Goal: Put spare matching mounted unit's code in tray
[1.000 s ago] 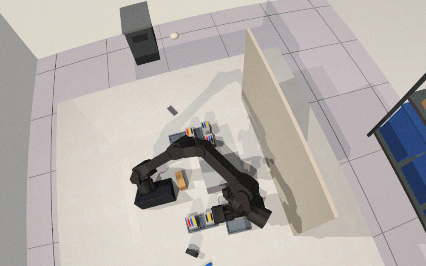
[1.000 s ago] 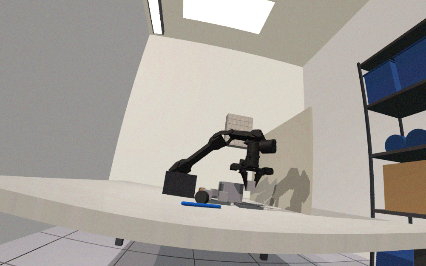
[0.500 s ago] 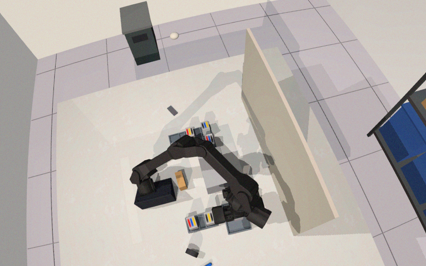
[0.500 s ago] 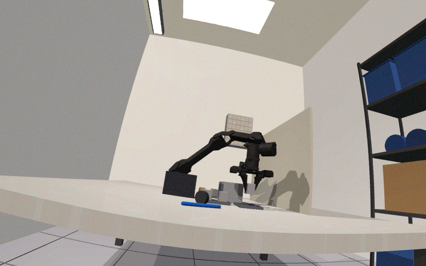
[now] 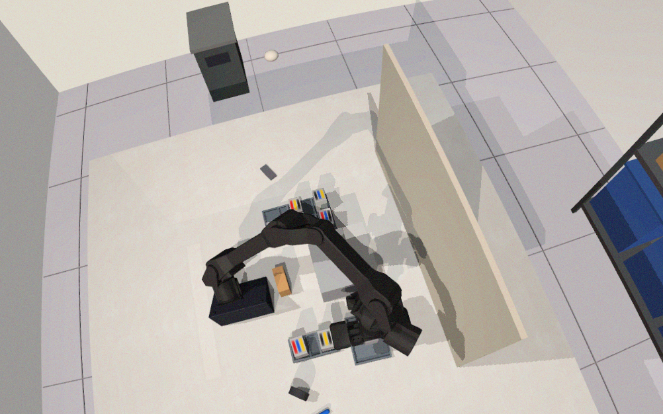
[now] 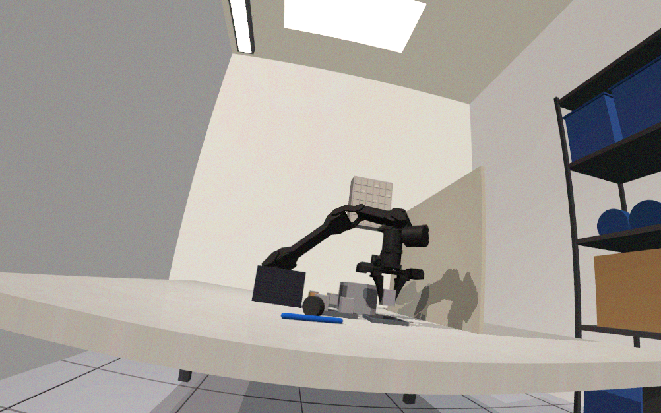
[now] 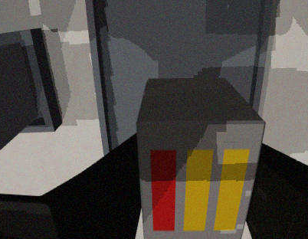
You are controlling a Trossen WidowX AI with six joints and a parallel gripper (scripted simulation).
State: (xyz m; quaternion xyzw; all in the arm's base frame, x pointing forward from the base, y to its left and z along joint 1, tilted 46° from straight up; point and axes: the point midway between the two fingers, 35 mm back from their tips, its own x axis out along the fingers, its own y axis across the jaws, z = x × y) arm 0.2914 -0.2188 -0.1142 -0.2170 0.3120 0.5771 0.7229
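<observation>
The grey tray lies 50 mm below my gripper tip. Also, from my gripper tip: black cylinder (220 mm behind, 60 mm to the right, 30 mm below); then grey spare block (20 mm above); then grey mounted unit (220 mm to the left, 10 mm behind).
</observation>
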